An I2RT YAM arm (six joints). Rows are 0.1 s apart.
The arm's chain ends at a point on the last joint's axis. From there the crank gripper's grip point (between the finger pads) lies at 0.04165 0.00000 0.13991 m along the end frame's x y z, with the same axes.
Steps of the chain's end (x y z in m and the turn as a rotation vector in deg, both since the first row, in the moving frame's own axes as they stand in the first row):
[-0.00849, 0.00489, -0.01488, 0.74, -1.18, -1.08]
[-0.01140, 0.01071, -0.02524, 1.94, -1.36, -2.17]
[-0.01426, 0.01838, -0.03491, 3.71, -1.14, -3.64]
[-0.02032, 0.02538, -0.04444, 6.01, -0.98, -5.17]
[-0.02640, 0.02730, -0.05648, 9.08, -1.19, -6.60]
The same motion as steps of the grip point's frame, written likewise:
[-0.01140, 0.00232, -0.01407, 0.74, -1.18, -1.08]
[-0.01485, 0.00444, -0.02440, 1.94, -1.36, -2.17]
[-0.01742, 0.00675, -0.03449, 3.71, -1.14, -3.64]
[-0.02354, 0.00708, -0.04472, 6.01, -0.98, -5.17]
[-0.03084, 0.00060, -0.05778, 9.08, -1.19, -6.60]

